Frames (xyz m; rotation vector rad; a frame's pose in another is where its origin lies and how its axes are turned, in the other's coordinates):
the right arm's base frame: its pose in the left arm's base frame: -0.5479 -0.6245 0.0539 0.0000 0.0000 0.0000
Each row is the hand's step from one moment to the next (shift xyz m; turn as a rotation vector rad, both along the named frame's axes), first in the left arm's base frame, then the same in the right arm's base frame.
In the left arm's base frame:
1: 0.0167 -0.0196 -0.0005 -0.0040 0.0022 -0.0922
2: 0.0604 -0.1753 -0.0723 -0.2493 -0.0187 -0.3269
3: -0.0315 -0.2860 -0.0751 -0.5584 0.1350 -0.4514
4: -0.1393 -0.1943 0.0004 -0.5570 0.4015 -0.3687
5: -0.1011 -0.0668 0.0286 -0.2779 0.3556 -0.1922
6: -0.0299 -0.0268 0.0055 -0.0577 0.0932 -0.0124
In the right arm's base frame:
1: 0.0167 -0.0196 -0.0005 -0.0040 0.0022 -0.0922
2: 0.0604 -0.1753 -0.0723 -0.2493 -0.0187 -0.3269
3: -0.0315 -0.2860 -0.0751 -0.5584 0.1350 -0.4514
4: -0.1393 -0.1943 0.0004 -0.5570 0.4015 -0.3687
5: -0.1011 -0.0668 0.0286 -0.2779 0.3556 -0.1922
6: -0.0299 -0.0268 0.0055 -0.0577 0.0932 -0.0124

